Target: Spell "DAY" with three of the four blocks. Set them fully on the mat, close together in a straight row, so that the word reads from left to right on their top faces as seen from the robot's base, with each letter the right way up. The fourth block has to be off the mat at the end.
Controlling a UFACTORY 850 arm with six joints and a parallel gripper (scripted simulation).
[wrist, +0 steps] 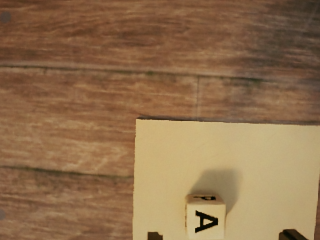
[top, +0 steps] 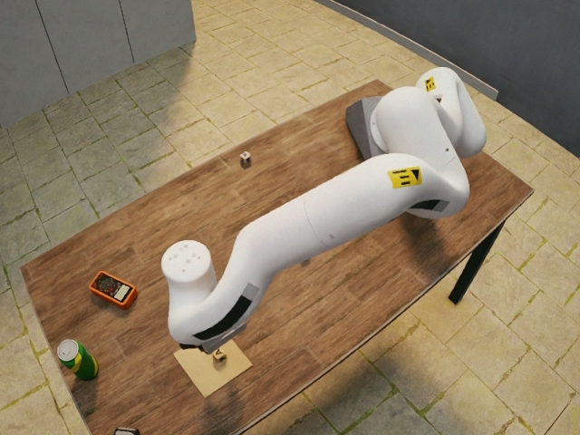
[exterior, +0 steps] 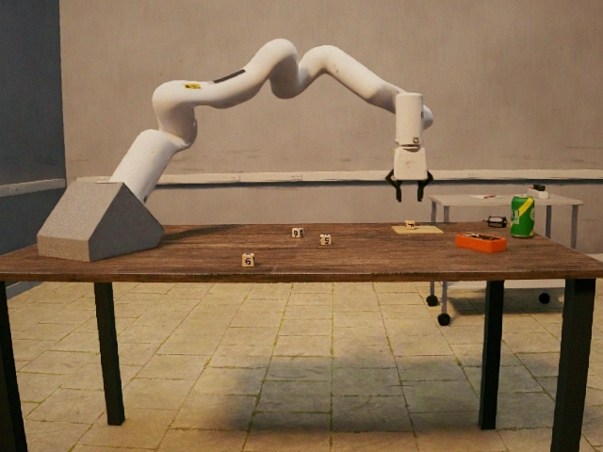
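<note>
My gripper is now 100 mm above the tan mat and 20 mm short of it. Also, from my hand: dark object 290 mm ahead, 90 mm below, 60 mm to the left.
</note>
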